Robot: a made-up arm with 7 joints.
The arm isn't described. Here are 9 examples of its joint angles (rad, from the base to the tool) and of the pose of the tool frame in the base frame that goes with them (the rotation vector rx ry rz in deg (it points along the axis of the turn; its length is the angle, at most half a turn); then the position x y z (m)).
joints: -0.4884 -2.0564 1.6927 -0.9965 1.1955 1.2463 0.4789
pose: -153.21 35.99 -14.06 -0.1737 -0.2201 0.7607
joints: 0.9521 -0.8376 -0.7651 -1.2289 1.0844 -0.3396 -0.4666
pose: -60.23 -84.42 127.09 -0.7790 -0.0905 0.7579
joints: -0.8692 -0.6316 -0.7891 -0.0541 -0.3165 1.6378 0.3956
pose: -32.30 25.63 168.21 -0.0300 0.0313 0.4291
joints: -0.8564 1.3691 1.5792 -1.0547 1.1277 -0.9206 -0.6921
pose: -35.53 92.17 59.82 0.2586 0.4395 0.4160
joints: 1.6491 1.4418 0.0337 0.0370 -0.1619 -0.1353 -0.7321
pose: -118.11 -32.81 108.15 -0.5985 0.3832 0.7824
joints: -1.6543 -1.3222 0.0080 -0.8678 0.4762 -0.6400 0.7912
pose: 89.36 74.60 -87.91 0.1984 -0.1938 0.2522
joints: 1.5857 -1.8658 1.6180 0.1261 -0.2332 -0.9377 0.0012
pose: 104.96 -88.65 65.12 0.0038 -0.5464 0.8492
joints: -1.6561 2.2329 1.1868 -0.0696 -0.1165 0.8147 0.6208
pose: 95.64 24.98 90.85 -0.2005 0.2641 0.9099
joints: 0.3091 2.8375 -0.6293 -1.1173 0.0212 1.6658 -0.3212
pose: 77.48 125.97 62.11 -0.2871 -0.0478 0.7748
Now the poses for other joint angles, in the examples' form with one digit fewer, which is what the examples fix.
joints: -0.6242 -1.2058 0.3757 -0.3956 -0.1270 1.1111 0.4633
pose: -21.1 -55.1 -120.6 -0.199 -0.269 0.560
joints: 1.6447 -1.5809 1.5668 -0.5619 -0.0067 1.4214 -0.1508
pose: -109.8 62.9 91.0 -0.110 -0.186 0.789
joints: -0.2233 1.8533 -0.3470 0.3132 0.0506 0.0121 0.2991
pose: -109.7 -126.3 -4.5 -0.251 0.444 0.648
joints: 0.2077 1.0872 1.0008 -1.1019 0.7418 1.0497 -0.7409
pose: 22.6 74.8 56.8 -0.244 0.096 0.378
